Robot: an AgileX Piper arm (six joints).
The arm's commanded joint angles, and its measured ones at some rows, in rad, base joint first. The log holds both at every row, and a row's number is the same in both.
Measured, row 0: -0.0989, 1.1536, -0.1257, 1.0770, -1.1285, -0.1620
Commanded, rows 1 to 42: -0.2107, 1.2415, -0.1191, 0.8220, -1.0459, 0.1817; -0.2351, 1.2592, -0.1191, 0.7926, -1.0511, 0.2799; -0.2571, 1.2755, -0.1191, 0.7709, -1.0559, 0.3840; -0.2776, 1.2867, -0.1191, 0.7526, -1.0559, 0.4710; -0.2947, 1.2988, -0.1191, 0.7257, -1.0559, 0.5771; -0.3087, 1.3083, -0.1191, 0.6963, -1.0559, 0.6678; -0.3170, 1.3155, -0.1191, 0.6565, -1.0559, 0.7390; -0.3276, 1.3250, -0.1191, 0.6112, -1.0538, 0.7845; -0.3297, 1.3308, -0.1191, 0.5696, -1.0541, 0.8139; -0.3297, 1.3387, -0.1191, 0.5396, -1.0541, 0.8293; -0.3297, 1.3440, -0.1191, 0.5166, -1.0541, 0.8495; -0.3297, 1.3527, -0.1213, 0.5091, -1.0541, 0.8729; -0.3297, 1.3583, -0.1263, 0.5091, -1.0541, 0.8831; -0.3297, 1.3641, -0.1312, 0.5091, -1.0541, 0.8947; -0.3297, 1.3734, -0.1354, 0.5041, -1.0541, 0.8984; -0.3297, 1.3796, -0.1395, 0.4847, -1.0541, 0.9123; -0.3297, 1.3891, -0.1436, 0.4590, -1.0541, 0.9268; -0.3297, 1.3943, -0.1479, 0.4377, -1.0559, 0.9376; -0.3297, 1.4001, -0.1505, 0.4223, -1.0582, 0.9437; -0.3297, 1.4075, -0.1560, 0.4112, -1.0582, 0.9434; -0.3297, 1.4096, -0.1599, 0.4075, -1.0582, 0.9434; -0.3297, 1.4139, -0.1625, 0.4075, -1.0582, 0.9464; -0.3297, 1.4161, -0.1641, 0.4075, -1.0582, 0.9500; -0.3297, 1.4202, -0.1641, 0.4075, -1.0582, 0.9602; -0.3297, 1.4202, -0.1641, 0.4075, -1.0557, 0.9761; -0.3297, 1.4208, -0.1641, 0.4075, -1.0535, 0.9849; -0.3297, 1.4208, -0.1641, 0.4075, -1.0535, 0.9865; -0.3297, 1.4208, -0.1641, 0.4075, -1.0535, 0.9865; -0.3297, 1.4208, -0.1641, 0.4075, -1.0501, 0.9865; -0.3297, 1.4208, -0.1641, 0.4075, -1.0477, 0.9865; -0.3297, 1.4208, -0.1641, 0.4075, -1.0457, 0.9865; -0.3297, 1.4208, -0.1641, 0.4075, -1.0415, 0.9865; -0.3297, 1.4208, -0.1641, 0.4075, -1.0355, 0.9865; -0.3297, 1.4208, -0.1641, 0.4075, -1.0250, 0.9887; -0.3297, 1.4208, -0.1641, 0.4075, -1.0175, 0.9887; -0.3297, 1.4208, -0.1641, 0.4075, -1.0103, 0.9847; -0.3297, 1.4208, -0.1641, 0.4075, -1.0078, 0.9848; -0.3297, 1.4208, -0.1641, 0.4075, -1.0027, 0.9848; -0.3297, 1.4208, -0.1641, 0.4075, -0.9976, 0.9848; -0.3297, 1.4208, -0.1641, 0.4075, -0.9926, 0.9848; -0.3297, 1.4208, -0.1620, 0.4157, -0.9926, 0.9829; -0.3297, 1.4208, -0.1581, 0.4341, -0.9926, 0.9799
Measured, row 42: -0.3265, 1.4169, -0.1628, 0.4325, -1.0730, 0.9919
